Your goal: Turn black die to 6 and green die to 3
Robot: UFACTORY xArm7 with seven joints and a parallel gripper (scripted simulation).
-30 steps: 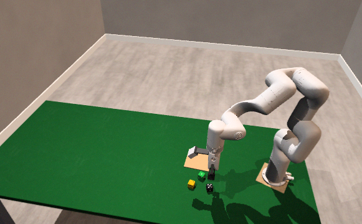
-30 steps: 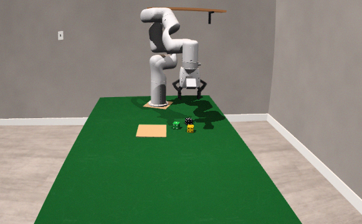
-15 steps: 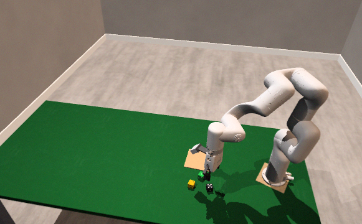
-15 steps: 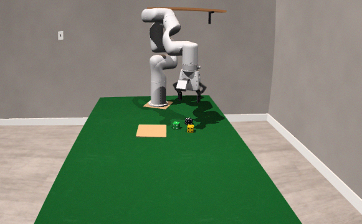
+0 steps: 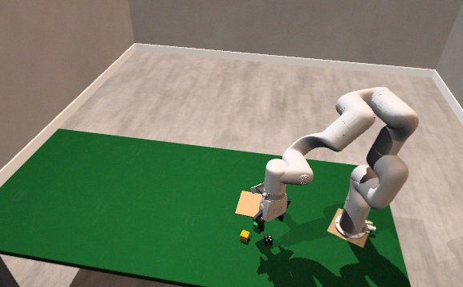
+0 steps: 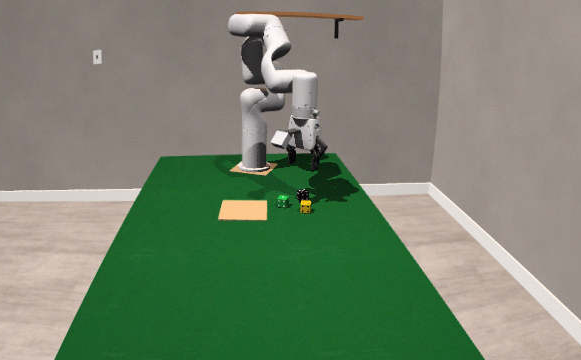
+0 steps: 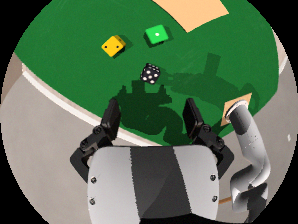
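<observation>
My hand is 110 mm above the black die. From my hand the other things lie so: green die: 50 mm ahead, 60 mm to the right, 110 mm below; then tan mat: 90 mm ahead, 180 mm to the right, 120 mm below; then yellow die: 90 mm ahead, 110 mm below.
</observation>
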